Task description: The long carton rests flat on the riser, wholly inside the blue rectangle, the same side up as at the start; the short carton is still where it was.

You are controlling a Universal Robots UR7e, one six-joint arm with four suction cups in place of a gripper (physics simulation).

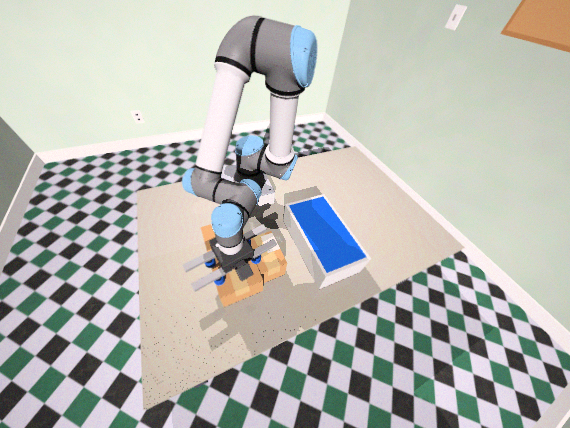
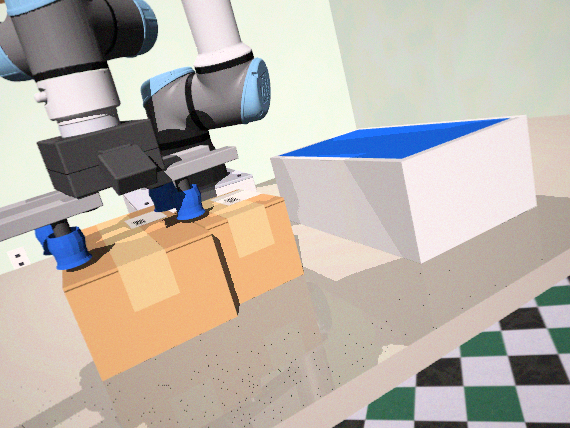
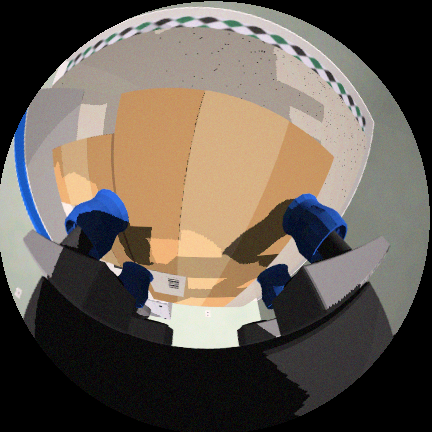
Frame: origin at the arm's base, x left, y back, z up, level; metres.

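Seen in the pictures: hand, tool point: (image 2: 126, 230) (image 3: 204, 255); arm's base, link origin: (image 2: 194, 181).
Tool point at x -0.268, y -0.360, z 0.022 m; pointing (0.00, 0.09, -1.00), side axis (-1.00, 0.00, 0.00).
Note:
Offsets run from my tool point to a thing's top centre. Level surfaces: height alone.
Two orange cartons stand side by side on the beige mat. The long carton {dx +0.006, dy +0.048, dz -0.011 m} (image 1: 237, 289) (image 2: 152, 295) (image 3: 225, 160) is the one farther from the riser. The short carton {dx +0.123, dy -0.022, dz -0.011 m} (image 1: 274, 266) (image 2: 257, 248) (image 3: 76, 165) stands between it and the riser. My suction gripper (image 1: 233, 267) (image 2: 124, 225) (image 3: 205, 250) is down on the long carton's top; its blue cups rest on or just above it, and none grips. The white riser {dx +0.370, dy -0.078, dz +0.005 m} (image 1: 304, 250) (image 2: 460, 198) with the blue rectangle {dx +0.370, dy -0.078, dz +0.005 m} (image 1: 327, 232) (image 2: 391, 137) (image 3: 24, 173) on top stands to the right, with nothing on it.
The arm's white base block (image 2: 232, 180) stands just behind the cartons. The beige mat {dz -0.115 m} (image 1: 175, 322) (image 2: 321, 350) lies on a checkered floor (image 1: 414, 368). Room walls stand behind and to the right of the riser.

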